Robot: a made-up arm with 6 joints. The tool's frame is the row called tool.
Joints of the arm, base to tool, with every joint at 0 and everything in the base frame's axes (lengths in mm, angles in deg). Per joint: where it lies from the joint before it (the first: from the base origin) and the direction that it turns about. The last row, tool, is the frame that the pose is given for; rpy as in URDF.
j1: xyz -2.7 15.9 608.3 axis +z
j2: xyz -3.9 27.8 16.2 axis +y
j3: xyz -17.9 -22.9 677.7 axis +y
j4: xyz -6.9 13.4 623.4 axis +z
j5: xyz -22.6 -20.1 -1 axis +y
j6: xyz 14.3 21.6 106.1 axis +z
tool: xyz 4.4 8 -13.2 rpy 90 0 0
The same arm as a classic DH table. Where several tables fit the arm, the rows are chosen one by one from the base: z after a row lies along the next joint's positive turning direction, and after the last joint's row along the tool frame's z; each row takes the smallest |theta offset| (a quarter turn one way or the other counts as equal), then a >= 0, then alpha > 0; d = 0 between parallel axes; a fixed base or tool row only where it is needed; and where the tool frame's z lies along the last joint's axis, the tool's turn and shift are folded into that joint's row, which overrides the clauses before.
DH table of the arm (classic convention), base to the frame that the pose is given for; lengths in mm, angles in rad. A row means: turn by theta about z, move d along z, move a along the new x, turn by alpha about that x. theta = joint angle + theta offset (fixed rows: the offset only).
base (fixed): a -16.1  alpha 0  d 0  theta_offset -1.4026
j1: a -3.9  alpha -1.5708  d 624.5  theta_offset 1.4026
j2: a -677.9  alpha 0  d 0  theta_offset 1.5444
j3: a -6.9  alpha 1.5708  d 18.3  theta_offset -1.5444
j4: a -22.6  alpha -1.5708  d 622.4  theta_offset 0
j5: a 14.3  alpha 1.5708  d 1.5  theta_offset 0
j6: a 4.4  alpha 1.5708  d 92.9  theta_offset 0
tool (fixed): a 0  alpha 0  d -8  theta_offset 0

